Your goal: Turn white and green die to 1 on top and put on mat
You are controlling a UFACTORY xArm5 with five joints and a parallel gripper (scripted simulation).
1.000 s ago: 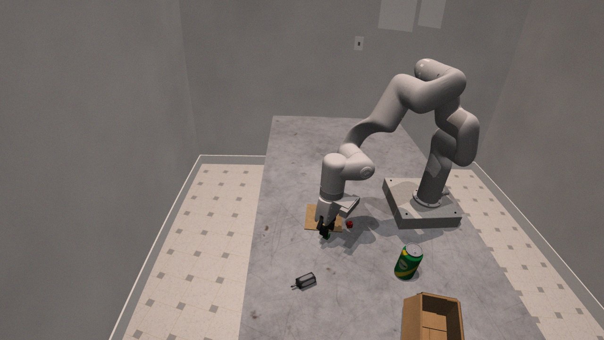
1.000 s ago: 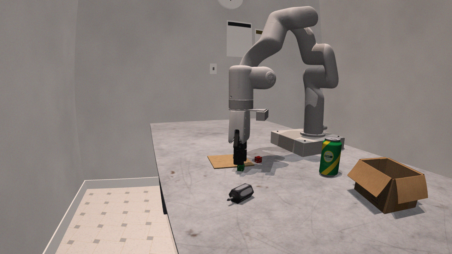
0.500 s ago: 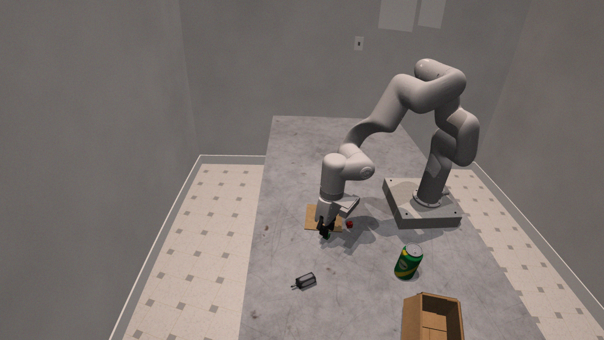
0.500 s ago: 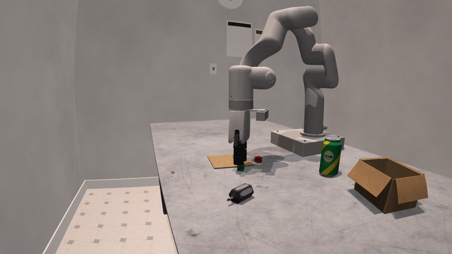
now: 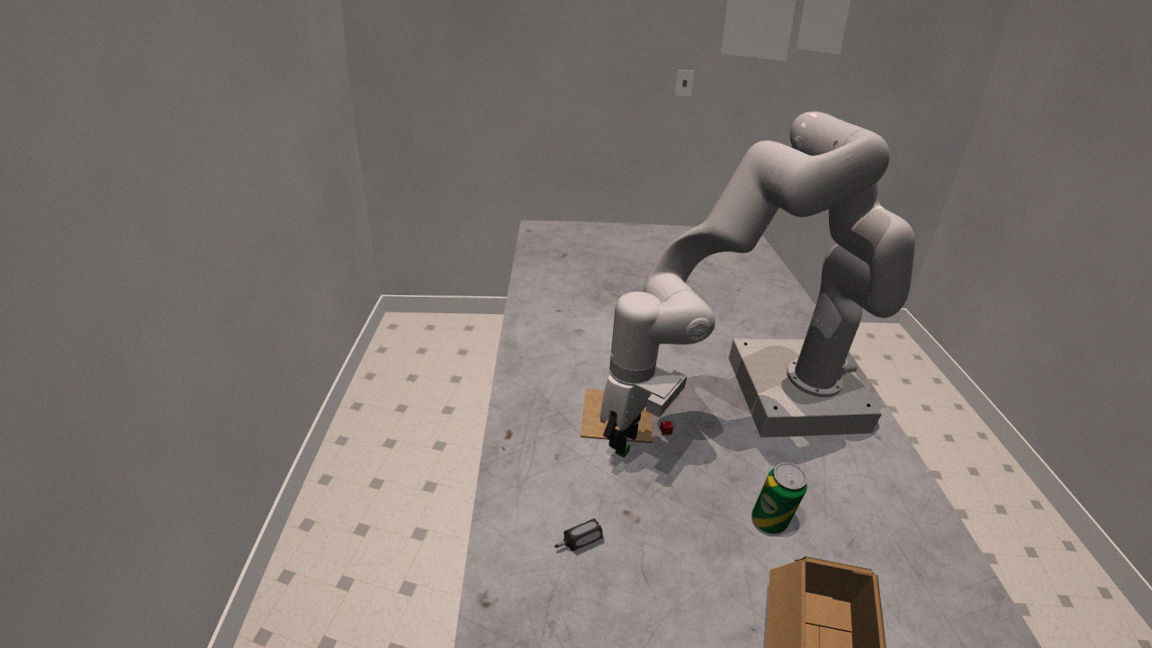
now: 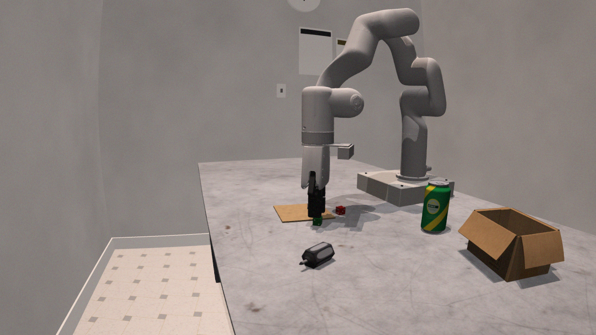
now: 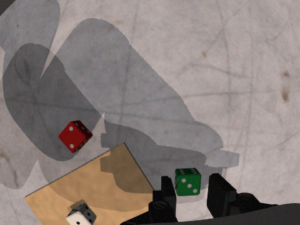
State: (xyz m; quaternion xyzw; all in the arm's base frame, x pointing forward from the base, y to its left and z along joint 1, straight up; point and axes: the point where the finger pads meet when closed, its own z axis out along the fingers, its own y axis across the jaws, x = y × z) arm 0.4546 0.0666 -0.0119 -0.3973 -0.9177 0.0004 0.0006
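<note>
The green die is 40 mm below my hand. Round my hand: tan mat: 100 mm to the right, 40 mm below, 20 mm behind; then red die: 100 mm behind, 40 mm below, 30 mm to the right; then white die: 90 mm to the right, 50 mm behind, 30 mm below.
</note>
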